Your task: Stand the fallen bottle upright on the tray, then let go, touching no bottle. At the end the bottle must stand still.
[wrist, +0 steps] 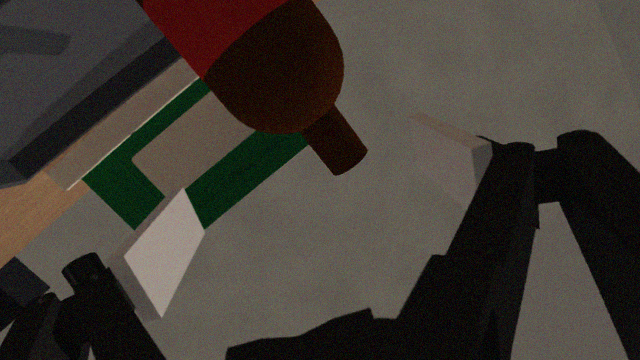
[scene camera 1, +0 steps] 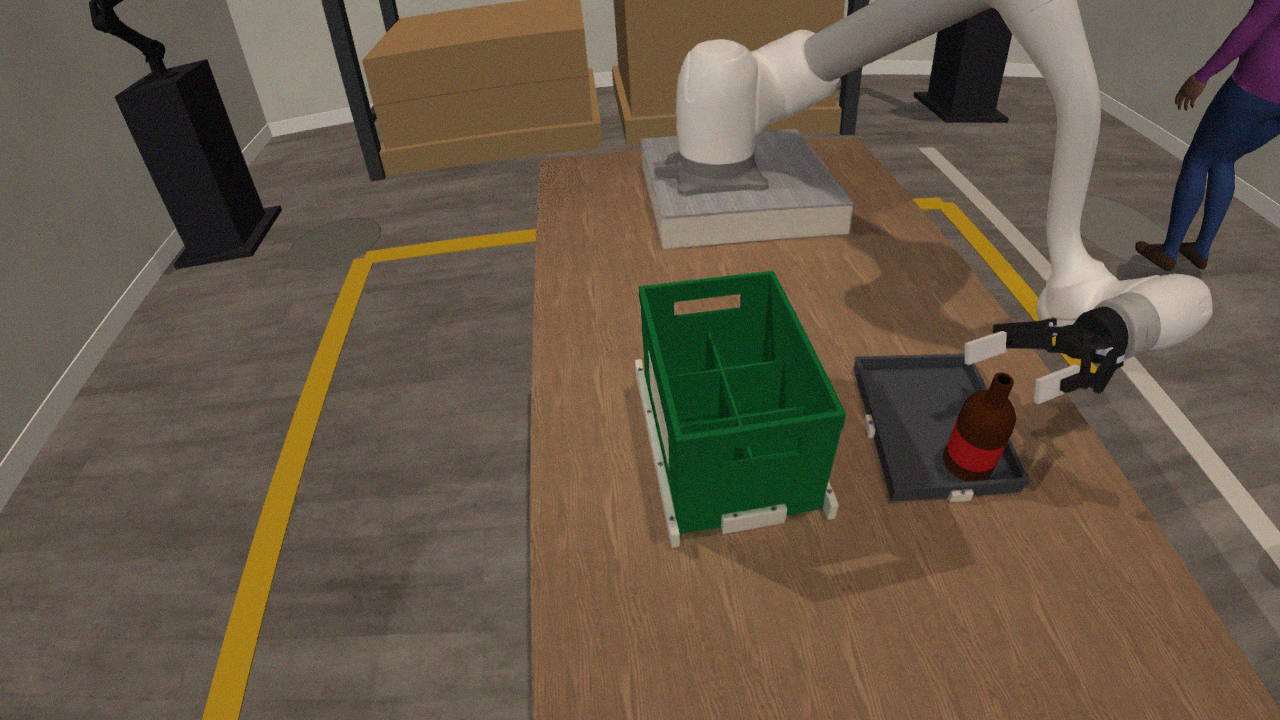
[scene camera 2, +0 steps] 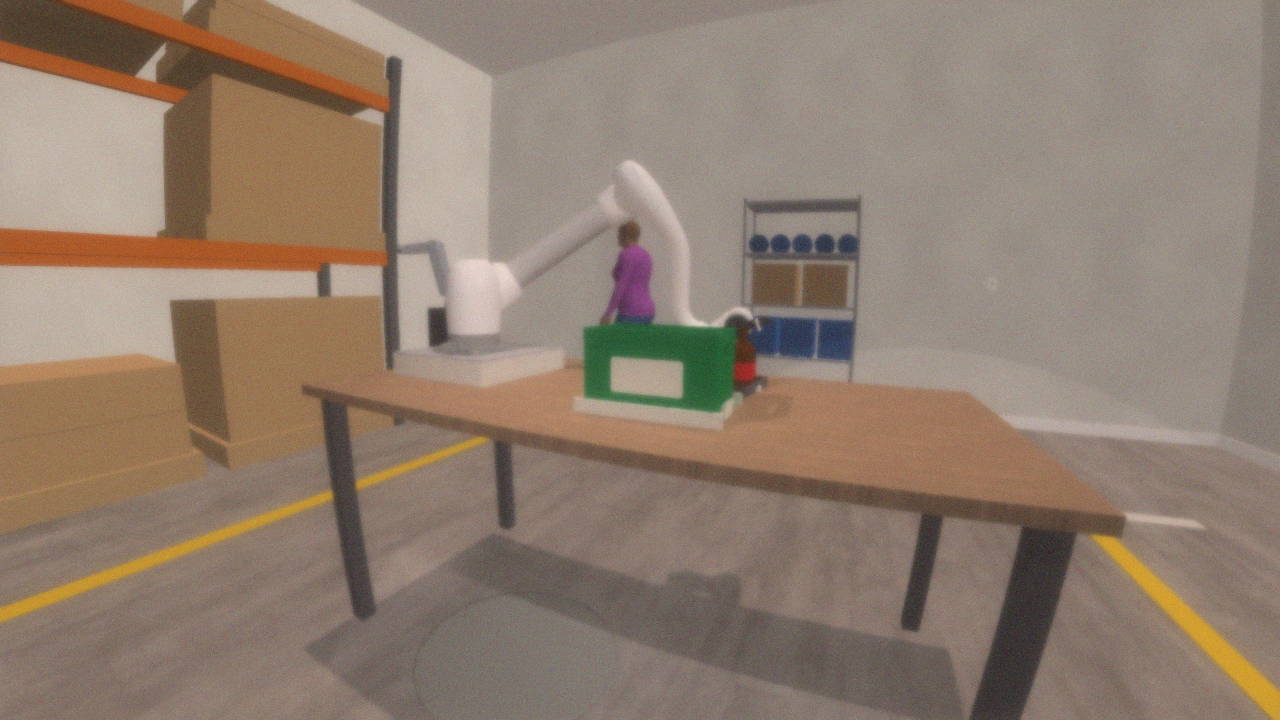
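Pixels of known places: gripper, fingertip midpoint: (wrist: 301,176) (scene camera 1: 999,371); arm's base, link origin: (scene camera 1: 716,173) (scene camera 2: 474,351).
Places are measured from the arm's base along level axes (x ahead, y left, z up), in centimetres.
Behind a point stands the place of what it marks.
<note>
The brown bottle with a red label (scene camera 1: 975,447) @(z -0.1, x 78.0, y 18.8 cm) (scene camera 2: 744,369) @(z -1.6, x 76.8, y 17.8 cm) stands upright in the near right corner of the dark tray (scene camera 1: 913,416) @(z -6.7, x 65.9, y 16.5 cm). In the wrist view, the bottle (wrist: 280,70) @(z 2.2, x 74.8, y 24.9 cm) shows its shoulder, neck and part of its label; its base is out of frame. The tray (wrist: 65,95) @(z -6.7, x 62.8, y 13.8 cm) shows at the upper left there. My gripper (scene camera 1: 1021,366) @(z 7.2, x 72.4, y 22.8 cm) (wrist: 301,176) @(z 7.2, x 72.4, y 22.8 cm) is open and empty, with its light pads wide apart. It is beside the bottle's upper part, on the arm's side, and the pads show apart from the glass. In scene camera 2 the gripper is small and blurred.
A green crate with compartments (scene camera 1: 760,483) @(z 0.5, x 78.8, y -10.1 cm) (scene camera 2: 707,368) @(z 3.9, x 77.7, y -19.8 cm) (wrist: 245,182) @(z 9.0, x 66.1, y -1.7 cm) stands left of the tray on the wooden table (scene camera 1: 608,591) @(z -7.2, x 86.1, y -28.9 cm) (scene camera 2: 895,438) @(z -7.2, x 111.9, y -12.9 cm), held by white blocks. The arm's grey base plate (scene camera 1: 751,219) @(z -2.2, x 16.2, y 3.6 cm) is at the back. A person (scene camera 2: 633,282) stands beyond the table.
</note>
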